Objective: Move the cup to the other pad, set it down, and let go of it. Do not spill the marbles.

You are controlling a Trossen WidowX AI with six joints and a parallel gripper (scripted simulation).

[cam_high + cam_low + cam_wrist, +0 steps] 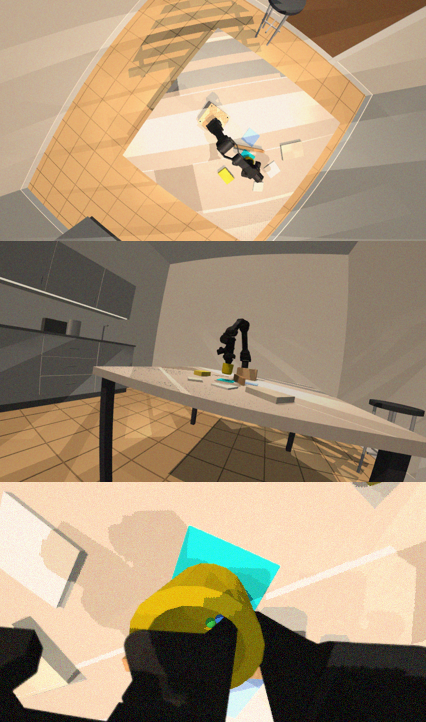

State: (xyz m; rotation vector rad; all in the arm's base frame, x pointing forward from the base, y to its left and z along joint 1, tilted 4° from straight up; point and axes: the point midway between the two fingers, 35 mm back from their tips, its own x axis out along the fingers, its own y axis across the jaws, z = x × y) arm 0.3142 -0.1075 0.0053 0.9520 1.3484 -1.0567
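My gripper tip is 8 cm above the cyan pad, 2 cm short of it and 1 cm to the right of it. Also, from my gripper tip: pale blue pad 17 cm to the left, 8 cm below, 3 cm behind; then yellow cup 2 cm ahead, 1 cm to the left; then low wooden wall 9 cm to the left, 6 cm below.
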